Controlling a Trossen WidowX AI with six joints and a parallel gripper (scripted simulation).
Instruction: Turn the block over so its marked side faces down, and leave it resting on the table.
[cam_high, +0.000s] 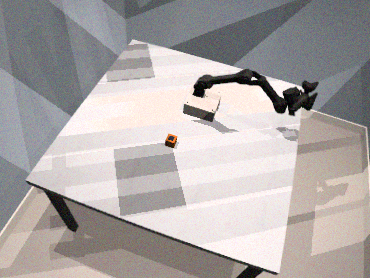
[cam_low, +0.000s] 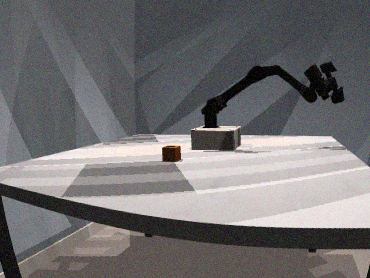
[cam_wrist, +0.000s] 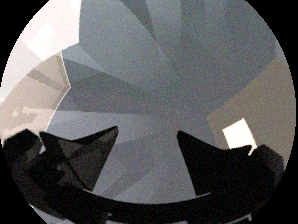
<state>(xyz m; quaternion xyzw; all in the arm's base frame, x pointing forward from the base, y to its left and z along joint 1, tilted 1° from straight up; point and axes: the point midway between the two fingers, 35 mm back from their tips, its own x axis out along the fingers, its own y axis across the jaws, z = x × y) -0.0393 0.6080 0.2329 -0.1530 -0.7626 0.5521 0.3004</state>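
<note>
The orange block lies 42 cm ahead of my gripper tip, 68 cm to the right of it and 28 cm below it.
</note>
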